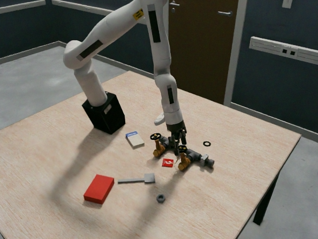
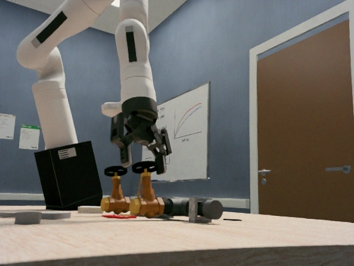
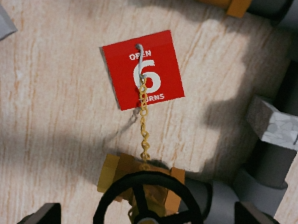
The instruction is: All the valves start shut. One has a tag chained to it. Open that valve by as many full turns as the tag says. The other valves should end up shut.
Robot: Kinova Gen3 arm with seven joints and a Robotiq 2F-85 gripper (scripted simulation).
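My gripper is now 6 cm past the red tag, 3 cm to the left of it and 10 cm above it. Round my hand: red block 13 cm behind, 35 cm to the right, 8 cm below; then white card box 29 cm behind, 3 cm to the right, 9 cm below; then grey t-shaped tool 6 cm behind, 19 cm to the right, 9 cm below.
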